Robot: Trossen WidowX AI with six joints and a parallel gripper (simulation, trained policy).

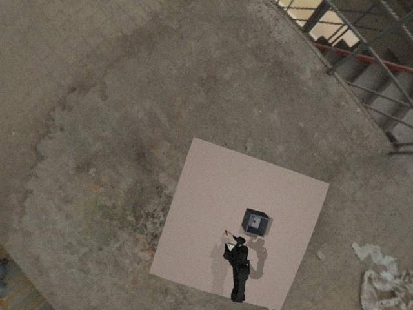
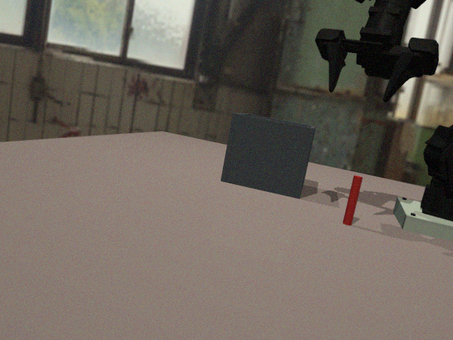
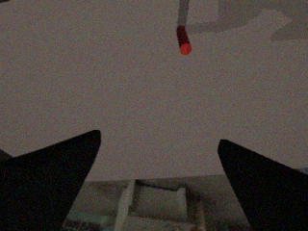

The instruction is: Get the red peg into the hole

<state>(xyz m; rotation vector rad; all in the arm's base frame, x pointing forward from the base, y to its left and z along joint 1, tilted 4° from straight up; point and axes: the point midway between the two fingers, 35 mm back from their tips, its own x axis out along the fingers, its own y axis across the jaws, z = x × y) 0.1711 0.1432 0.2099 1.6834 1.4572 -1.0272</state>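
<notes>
Now: the red peg 16 cm below my gripper tip, 3 cm behind it and 2 cm to the right of it. The rest, counted from my gripper tip: light plate: 18 cm ahead, 17 cm to the right, 16 cm below.
</notes>
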